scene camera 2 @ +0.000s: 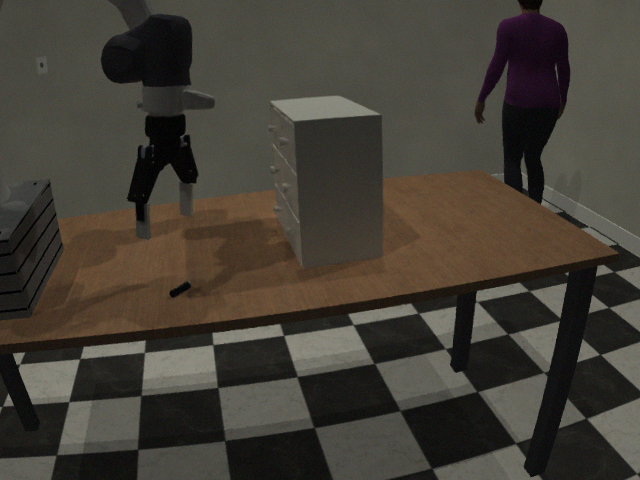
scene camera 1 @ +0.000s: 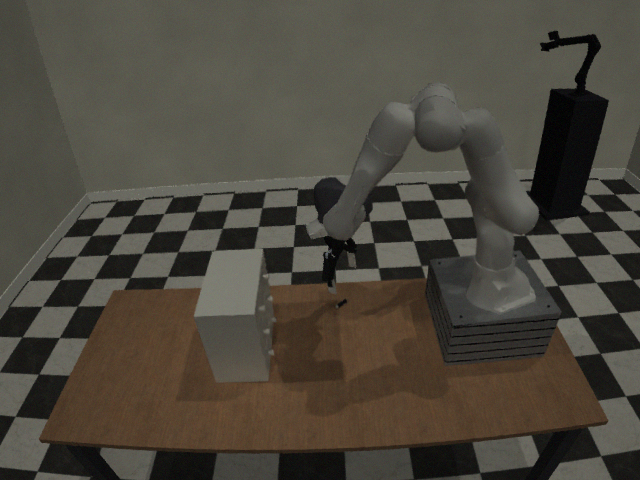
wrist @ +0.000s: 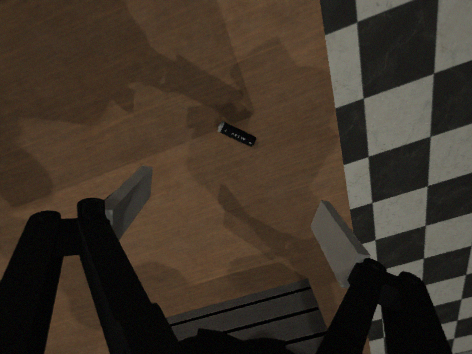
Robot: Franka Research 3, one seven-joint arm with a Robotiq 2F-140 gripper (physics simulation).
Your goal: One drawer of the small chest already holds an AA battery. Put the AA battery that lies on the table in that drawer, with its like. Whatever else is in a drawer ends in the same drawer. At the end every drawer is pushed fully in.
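A black AA battery [scene camera 1: 341,303] [scene camera 2: 180,289] [wrist: 237,134] with a pale end lies on its side on the table, near one long edge. My gripper [scene camera 1: 341,275] [scene camera 2: 164,224] [wrist: 235,198] is open and empty, pointing down above the table. In the wrist view the battery lies ahead of the fingertips, its sideways position between the two fingers. The small white chest [scene camera 1: 235,284] [scene camera 2: 338,191] stands upright on the table, its knobbed front facing the arm's base. Its drawers look pushed in. What they hold is hidden.
The arm's grey slatted base block [scene camera 1: 493,335] [scene camera 2: 31,248] [wrist: 250,312] stands at the table's other end from the chest. The wooden table [scene camera 1: 361,423] [scene camera 2: 465,227] [wrist: 80,150] bears both. A black pedestal with a small arm and a standing person are off the table.
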